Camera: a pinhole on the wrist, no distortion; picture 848 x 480 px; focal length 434.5 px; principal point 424.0 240.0 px. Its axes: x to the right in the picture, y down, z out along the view. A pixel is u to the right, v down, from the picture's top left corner.
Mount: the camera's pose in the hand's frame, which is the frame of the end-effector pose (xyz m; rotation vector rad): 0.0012 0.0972 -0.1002 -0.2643 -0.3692 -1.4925
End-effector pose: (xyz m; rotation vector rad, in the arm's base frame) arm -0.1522 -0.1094 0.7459 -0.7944 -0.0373 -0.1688
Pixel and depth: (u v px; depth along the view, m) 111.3 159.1 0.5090
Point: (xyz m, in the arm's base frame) -0.1867 0.4957 0.4396
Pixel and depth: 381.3 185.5 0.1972
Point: -0.1573 0.0782 0.6572
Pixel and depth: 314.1 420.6 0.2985
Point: -0.0019 0.1850 0.6542
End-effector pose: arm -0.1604 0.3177 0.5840 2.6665 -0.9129 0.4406
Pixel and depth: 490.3 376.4 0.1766
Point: -0.2046 0.1561 0.5565
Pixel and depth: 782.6 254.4 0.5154
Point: -0.0039 0.1908 0.0732
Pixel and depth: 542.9 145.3 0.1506
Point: -0.2549 0.2328 0.5405
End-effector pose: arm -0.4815 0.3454 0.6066 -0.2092 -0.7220 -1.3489
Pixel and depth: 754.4 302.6 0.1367
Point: -0.4513 0.3832 0.6818
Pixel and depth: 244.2 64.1 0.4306
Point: -0.1751 0.7320 0.7573
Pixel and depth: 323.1 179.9 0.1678
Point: -0.3115 0.4417 0.6655
